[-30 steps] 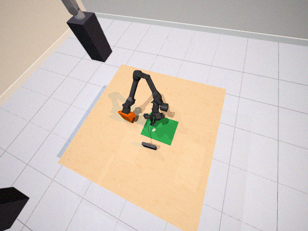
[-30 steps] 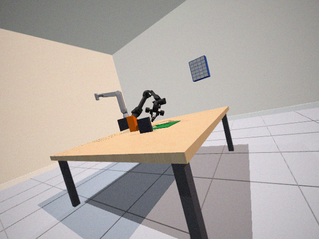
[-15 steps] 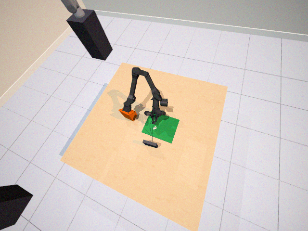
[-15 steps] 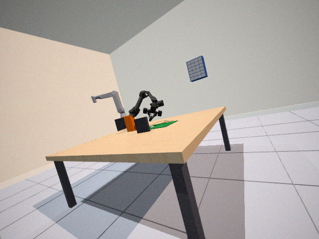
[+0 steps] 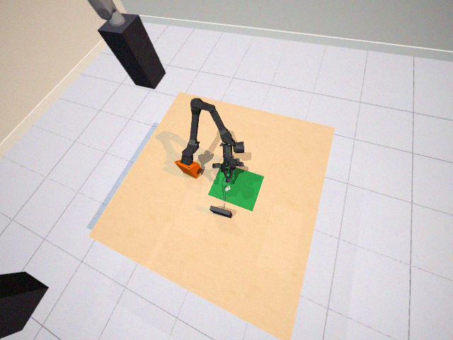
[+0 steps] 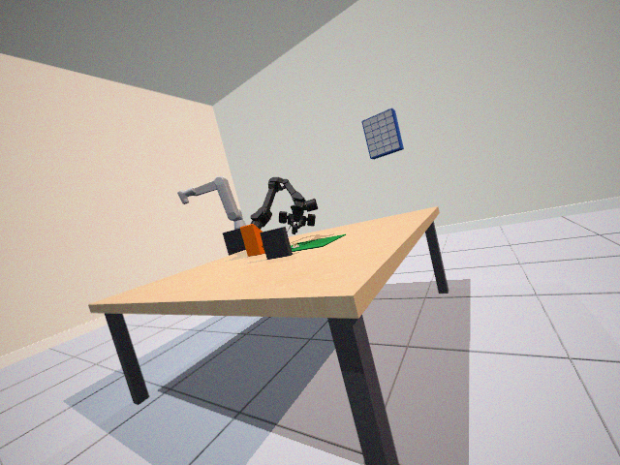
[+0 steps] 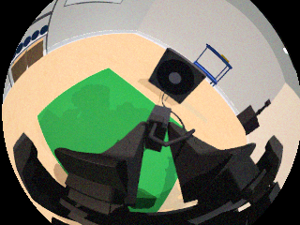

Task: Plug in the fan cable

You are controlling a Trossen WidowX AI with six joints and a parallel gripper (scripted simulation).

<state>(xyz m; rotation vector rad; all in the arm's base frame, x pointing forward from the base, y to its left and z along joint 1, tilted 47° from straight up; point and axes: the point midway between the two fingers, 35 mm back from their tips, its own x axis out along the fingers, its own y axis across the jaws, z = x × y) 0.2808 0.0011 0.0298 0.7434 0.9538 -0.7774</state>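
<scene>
The green board is 4 cm ahead of my gripper tip and 11 cm below it. Round my gripper tip: four-pin fan header 4 cm to the right, 10 cm below; then black fan 2 cm ahead, 19 cm to the right, 4 cm below; then black fan plug 1 cm below.
</scene>
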